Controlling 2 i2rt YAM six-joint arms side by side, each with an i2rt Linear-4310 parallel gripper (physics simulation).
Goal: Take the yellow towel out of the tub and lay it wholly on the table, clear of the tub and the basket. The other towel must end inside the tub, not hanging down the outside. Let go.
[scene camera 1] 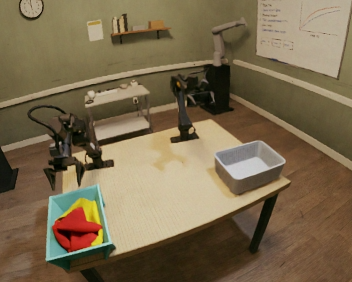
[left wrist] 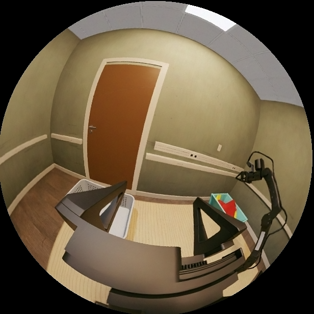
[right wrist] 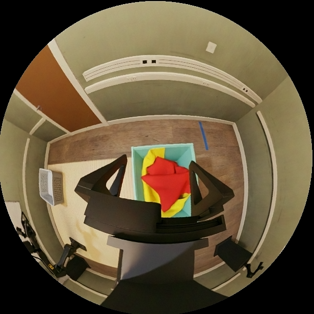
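Observation:
The yellow towel (scene camera 1: 93, 210) (right wrist: 150, 159) lies crumpled in the teal tub (scene camera 1: 106, 227) (left wrist: 235, 199) (right wrist: 186, 152), partly under the red towel (scene camera 1: 77, 231) (left wrist: 229, 207) (right wrist: 167, 184). Yellow shows along the red towel's edges, and both towels lie inside the tub's walls. My right gripper (scene camera 1: 66, 186) (right wrist: 158, 160) is open and empty, above the tub with its fingers pointing down. My left gripper (scene camera 1: 212, 90) (left wrist: 162, 194) is open and empty, raised high at the back of the table, far from the tub.
The tub stands at the front left corner of the wooden table (scene camera 1: 155, 200) (right wrist: 92, 177). A grey basket (scene camera 1: 252, 179) (left wrist: 120, 224) (right wrist: 57, 187) stands at the table's right end in the scene view. A white cart stands behind the table.

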